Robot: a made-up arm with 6 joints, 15 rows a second.
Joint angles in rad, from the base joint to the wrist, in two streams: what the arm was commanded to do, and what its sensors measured. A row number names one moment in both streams.
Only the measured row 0 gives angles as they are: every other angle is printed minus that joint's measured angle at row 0.
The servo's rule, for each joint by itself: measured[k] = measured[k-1] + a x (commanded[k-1-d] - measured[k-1]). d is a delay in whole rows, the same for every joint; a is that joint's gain. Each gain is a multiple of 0.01, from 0.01 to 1. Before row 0 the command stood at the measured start. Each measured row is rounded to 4 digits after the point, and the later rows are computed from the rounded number. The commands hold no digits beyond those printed.
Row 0, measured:
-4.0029 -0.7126 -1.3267 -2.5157 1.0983 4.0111
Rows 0 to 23, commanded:
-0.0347 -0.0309 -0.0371 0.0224 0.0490 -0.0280
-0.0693 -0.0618 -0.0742 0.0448 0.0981 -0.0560
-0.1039 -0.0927 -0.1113 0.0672 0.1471 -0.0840
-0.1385 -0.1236 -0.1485 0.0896 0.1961 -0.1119
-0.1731 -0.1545 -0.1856 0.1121 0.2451 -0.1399
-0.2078 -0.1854 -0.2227 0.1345 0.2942 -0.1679
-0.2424 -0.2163 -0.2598 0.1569 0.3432 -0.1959
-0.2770 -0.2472 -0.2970 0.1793 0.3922 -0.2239
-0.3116 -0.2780 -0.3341 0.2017 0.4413 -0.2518
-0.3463 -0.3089 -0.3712 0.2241 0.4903 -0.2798
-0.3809 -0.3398 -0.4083 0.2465 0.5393 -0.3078
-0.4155 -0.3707 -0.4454 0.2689 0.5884 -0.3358
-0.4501 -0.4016 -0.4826 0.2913 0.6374 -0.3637
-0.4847 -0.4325 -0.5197 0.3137 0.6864 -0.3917
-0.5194 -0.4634 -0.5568 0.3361 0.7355 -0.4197
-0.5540 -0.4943 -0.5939 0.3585 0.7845 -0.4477
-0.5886 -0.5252 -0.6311 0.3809 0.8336 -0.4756
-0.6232 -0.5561 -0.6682 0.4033 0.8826 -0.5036
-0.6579 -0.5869 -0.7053 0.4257 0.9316 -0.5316
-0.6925 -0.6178 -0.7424 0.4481 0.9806 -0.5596
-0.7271 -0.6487 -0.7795 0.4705 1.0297 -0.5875
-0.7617 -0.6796 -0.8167 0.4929 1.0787 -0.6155
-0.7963 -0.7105 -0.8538 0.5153 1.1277 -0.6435
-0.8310 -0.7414 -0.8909 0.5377 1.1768 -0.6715
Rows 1 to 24, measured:
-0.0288 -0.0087 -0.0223 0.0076 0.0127 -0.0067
-0.0624 -0.0236 -0.0534 0.0202 0.0349 -0.0185
-0.0968 -0.0429 -0.0881 0.0362 0.0641 -0.0342
-0.1314 -0.0655 -0.1243 0.0544 0.0984 -0.0528
-0.1660 -0.0904 -0.1611 0.0740 0.1365 -0.0737
-0.2007 -0.1170 -0.1981 0.0946 0.1775 -0.0963
-0.2353 -0.1448 -0.2351 0.1158 0.2206 -0.1202
-0.2699 -0.1735 -0.2722 0.1374 0.2652 -0.1451
-0.3045 -0.2028 -0.3093 0.1593 0.3110 -0.1707
-0.3392 -0.2325 -0.3464 0.1813 0.3576 -0.1969
-0.3738 -0.2625 -0.3835 0.2035 0.4048 -0.2235
-0.4084 -0.2928 -0.4206 0.2257 0.4525 -0.2505
-0.4430 -0.3233 -0.4578 0.2480 0.5006 -0.2777
-0.4776 -0.3539 -0.4949 0.2703 0.5489 -0.3051
-0.5123 -0.3846 -0.5320 0.2927 0.5974 -0.3326
-0.5469 -0.4153 -0.5691 0.3151 0.6460 -0.3602
-0.5815 -0.4461 -0.6063 0.3375 0.6948 -0.3879
-0.6161 -0.4769 -0.6434 0.3599 0.7436 -0.4157
-0.6508 -0.5077 -0.6805 0.3823 0.7925 -0.4435
-0.6854 -0.5385 -0.7176 0.4047 0.8414 -0.4714
-0.7200 -0.5694 -0.7547 0.4271 0.8904 -0.4993
-0.7546 -0.6003 -0.7919 0.4495 0.9394 -0.5272
-0.7892 -0.6312 -0.8290 0.4719 0.9884 -0.5551
-0.8239 -0.6621 -0.8661 0.4943 1.0374 -0.5830
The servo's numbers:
d 0
a 0.83 0.28 0.60 0.34 0.26 0.24

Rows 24 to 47, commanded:
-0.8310 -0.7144 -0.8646 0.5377 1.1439 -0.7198
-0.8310 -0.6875 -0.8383 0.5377 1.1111 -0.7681
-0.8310 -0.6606 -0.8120 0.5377 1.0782 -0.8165
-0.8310 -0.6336 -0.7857 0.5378 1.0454 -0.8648
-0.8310 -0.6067 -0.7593 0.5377 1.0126 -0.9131
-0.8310 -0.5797 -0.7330 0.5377 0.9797 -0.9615
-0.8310 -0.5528 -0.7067 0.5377 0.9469 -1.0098
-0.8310 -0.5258 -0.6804 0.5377 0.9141 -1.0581
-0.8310 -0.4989 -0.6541 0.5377 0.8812 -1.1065
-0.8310 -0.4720 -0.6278 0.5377 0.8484 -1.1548
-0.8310 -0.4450 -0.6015 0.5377 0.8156 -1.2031
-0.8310 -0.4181 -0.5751 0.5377 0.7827 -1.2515
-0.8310 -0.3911 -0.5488 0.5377 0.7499 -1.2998
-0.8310 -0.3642 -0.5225 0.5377 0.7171 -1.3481
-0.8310 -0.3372 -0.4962 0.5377 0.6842 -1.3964
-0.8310 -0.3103 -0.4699 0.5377 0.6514 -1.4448
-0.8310 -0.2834 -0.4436 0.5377 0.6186 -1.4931
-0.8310 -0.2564 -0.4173 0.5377 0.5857 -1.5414
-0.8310 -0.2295 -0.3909 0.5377 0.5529 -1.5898
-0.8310 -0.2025 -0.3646 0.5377 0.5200 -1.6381
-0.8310 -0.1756 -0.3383 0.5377 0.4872 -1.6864
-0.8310 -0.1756 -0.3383 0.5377 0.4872 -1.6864
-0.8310 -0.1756 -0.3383 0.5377 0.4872 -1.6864
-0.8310 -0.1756 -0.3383 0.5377 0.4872 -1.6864
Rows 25 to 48, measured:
-0.8298 -0.6767 -0.8652 0.5091 1.0651 -0.6158
-0.8308 -0.6797 -0.8491 0.5188 1.0771 -0.6524
-0.8310 -0.6744 -0.8268 0.5252 1.0774 -0.6918
-0.8310 -0.6630 -0.8021 0.5295 1.0691 -0.7333
-0.8310 -0.6472 -0.7764 0.5323 1.0544 -0.7765
-0.8310 -0.6283 -0.7504 0.5341 1.0350 -0.8209
-0.8310 -0.6072 -0.7242 0.5353 1.0121 -0.8662
-0.8310 -0.5844 -0.6979 0.5361 0.9866 -0.9123
-0.8310 -0.5605 -0.6716 0.5366 0.9592 -0.9589
-0.8310 -0.5357 -0.6453 0.5370 0.9304 -1.0059
-0.8310 -0.5103 -0.6190 0.5372 0.9006 -1.0532
-0.8310 -0.4845 -0.5927 0.5374 0.8699 -1.1008
-0.8310 -0.4583 -0.5664 0.5375 0.8387 -1.1486
-0.8310 -0.4320 -0.5401 0.5376 0.8071 -1.1965
-0.8310 -0.4055 -0.5138 0.5376 0.7751 -1.2445
-0.8310 -0.3788 -0.4875 0.5376 0.7429 -1.2926
-0.8310 -0.3521 -0.4612 0.5376 0.7106 -1.3407
-0.8310 -0.3253 -0.4349 0.5376 0.6781 -1.3889
-0.8310 -0.2985 -0.4085 0.5376 0.6455 -1.4371
-0.8310 -0.2716 -0.3822 0.5376 0.6129 -1.4853
-0.8310 -0.2447 -0.3559 0.5376 0.5802 -1.5336
-0.8310 -0.2254 -0.3453 0.5376 0.5560 -1.5703
-0.8310 -0.2115 -0.3411 0.5376 0.5381 -1.5982
-0.8310 -0.2014 -0.3394 0.5376 0.5249 -1.6194

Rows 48 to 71, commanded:
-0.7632 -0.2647 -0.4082 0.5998 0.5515 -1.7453
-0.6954 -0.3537 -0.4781 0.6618 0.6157 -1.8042
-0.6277 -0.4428 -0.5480 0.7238 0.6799 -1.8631
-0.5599 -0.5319 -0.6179 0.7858 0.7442 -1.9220
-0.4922 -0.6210 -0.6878 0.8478 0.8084 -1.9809
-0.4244 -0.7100 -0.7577 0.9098 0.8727 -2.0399
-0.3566 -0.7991 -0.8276 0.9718 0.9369 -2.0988
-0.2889 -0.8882 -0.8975 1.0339 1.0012 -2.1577
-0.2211 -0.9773 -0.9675 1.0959 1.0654 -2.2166
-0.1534 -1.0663 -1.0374 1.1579 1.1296 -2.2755
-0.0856 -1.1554 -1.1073 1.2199 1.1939 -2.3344
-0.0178 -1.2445 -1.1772 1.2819 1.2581 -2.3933
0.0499 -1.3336 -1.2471 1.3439 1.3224 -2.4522
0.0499 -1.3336 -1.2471 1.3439 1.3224 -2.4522
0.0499 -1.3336 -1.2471 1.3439 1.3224 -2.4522
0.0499 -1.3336 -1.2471 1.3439 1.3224 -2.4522
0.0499 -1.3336 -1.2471 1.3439 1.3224 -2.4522
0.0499 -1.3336 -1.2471 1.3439 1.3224 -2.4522
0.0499 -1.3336 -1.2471 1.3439 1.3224 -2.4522
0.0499 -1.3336 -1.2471 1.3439 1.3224 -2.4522
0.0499 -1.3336 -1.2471 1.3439 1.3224 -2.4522
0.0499 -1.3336 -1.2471 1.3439 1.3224 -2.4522
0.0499 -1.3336 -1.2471 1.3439 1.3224 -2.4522
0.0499 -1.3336 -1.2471 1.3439 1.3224 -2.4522
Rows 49 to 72, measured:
-0.7747 -0.2191 -0.3807 0.5587 0.5318 -1.6496
-0.7089 -0.2568 -0.4391 0.5938 0.5536 -1.6867
-0.6415 -0.3089 -0.5044 0.6380 0.5864 -1.7290
-0.5738 -0.3713 -0.5725 0.6883 0.6274 -1.7753
-0.5061 -0.4412 -0.6417 0.7425 0.6745 -1.8246
-0.4383 -0.5165 -0.7113 0.7994 0.7260 -1.8763
-0.3705 -0.5956 -0.7811 0.8580 0.7808 -1.9297
-0.3028 -0.6775 -0.8509 0.9178 0.8381 -1.9844
-0.2350 -0.7614 -0.9209 0.9784 0.8972 -2.0401
-0.1673 -0.8468 -0.9908 1.0394 0.9576 -2.0966
-0.0995 -0.9332 -1.0607 1.1008 1.0190 -2.1537
-0.0317 -1.0204 -1.1306 1.1624 1.0812 -2.2112
0.0360 -1.1081 -1.2005 1.2241 1.1439 -2.2690
0.0475 -1.1712 -1.2285 1.2648 1.1903 -2.3130
0.0495 -1.2167 -1.2397 1.2917 1.2246 -2.3464
0.0498 -1.2494 -1.2441 1.3094 1.2500 -2.3718
0.0499 -1.2730 -1.2459 1.3211 1.2688 -2.3911
0.0499 -1.2900 -1.2466 1.3289 1.2827 -2.4058
0.0499 -1.3022 -1.2469 1.3340 1.2930 -2.4169
0.0499 -1.3110 -1.2470 1.3374 1.3006 -2.4254
0.0499 -1.3173 -1.2471 1.3396 1.3063 -2.4318
0.0499 -1.3219 -1.2471 1.3411 1.3105 -2.4367
0.0499 -1.3252 -1.2471 1.3421 1.3136 -2.4404
0.0499 -1.3276 -1.2471 1.3427 1.3159 -2.4432

